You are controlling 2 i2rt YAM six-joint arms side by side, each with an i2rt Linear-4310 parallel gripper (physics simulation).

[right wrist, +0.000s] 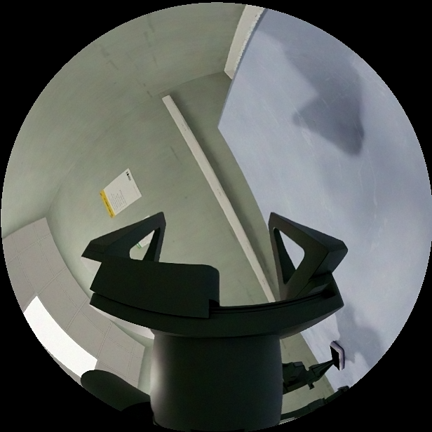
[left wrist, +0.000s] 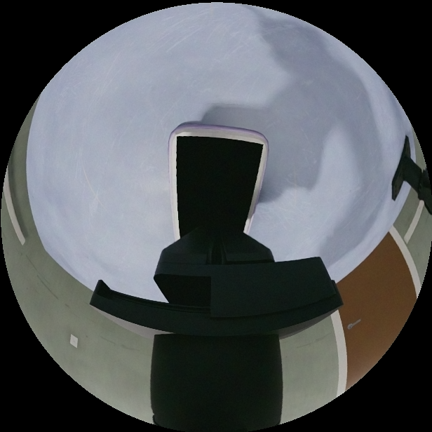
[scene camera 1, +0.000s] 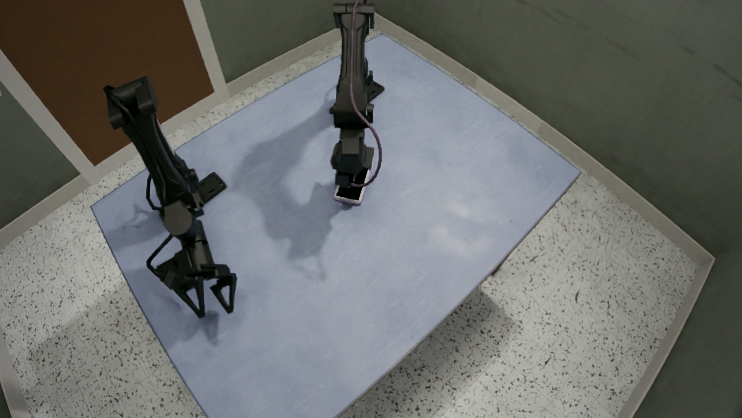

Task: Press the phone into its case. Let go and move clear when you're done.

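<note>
The phone (scene camera 1: 350, 194) (left wrist: 220, 180) (right wrist: 335, 356) lies screen up within the outline of its case (scene camera 1: 347, 201) (left wrist: 222, 129), which has a pale rim and a lavender outer edge. Both lie on the table. Whether the phone is fully seated is not clear. My left gripper (left wrist: 216, 218) is shut and empty, its tips over the phone at the lower part of the screen in the left wrist view; they look to be touching or very near it. The arm hides them in scene camera 1. My right gripper (scene camera 1: 216, 313) (right wrist: 216, 217) is open and empty, far from the phone.
The blue table (scene camera 1: 415, 249) (left wrist: 125, 75) (right wrist: 300, 190) carries both arm bases. A thin cable (scene camera 1: 379, 150) hangs in a loop beside the left arm. The right gripper is near the table's left edge in scene camera 1. Walls and a brown door (scene camera 1: 114, 62) (left wrist: 375, 310) stand beyond.
</note>
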